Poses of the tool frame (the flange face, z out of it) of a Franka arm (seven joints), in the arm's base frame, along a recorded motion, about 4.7 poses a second.
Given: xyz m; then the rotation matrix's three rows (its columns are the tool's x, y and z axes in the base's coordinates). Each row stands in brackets.
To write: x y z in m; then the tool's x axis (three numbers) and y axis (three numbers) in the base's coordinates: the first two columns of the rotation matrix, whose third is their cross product. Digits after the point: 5 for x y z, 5 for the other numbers.
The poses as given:
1: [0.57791 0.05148 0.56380], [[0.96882 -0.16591 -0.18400], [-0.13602 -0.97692 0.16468], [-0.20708 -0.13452 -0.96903]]
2: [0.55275 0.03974 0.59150], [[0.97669 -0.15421 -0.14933], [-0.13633 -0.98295 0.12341], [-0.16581 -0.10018 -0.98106]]
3: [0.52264 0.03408 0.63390], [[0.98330 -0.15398 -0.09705], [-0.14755 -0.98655 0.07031], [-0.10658 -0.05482 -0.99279]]
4: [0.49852 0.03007 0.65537], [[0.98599 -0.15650 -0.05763], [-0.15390 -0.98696 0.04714], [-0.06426 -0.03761 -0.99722]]
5: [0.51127 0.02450 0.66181], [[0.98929 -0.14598 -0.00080], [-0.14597 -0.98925 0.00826], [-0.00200 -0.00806 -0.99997]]
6: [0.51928 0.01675 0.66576], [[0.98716 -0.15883 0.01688], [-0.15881 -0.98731 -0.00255], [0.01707 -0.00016 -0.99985]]
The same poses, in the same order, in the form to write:
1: 0.57791 0.05148 0.56380 0.96882 -0.13602 -0.20708 -0.16591 -0.97692 -0.13452
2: 0.55275 0.03974 0.59150 0.97669 -0.13633 -0.16581 -0.15421 -0.98295 -0.10018
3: 0.52264 0.03408 0.63390 0.98330 -0.14755 -0.10658 -0.15398 -0.98655 -0.05482
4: 0.49852 0.03007 0.65537 0.98599 -0.15390 -0.06426 -0.15650 -0.98696 -0.03761
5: 0.51127 0.02450 0.66181 0.98929 -0.14597 -0.00200 -0.14598 -0.98925 -0.00806
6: 0.51928 0.01675 0.66576 0.98716 -0.15881 0.01707 -0.15883 -0.98731 -0.00016
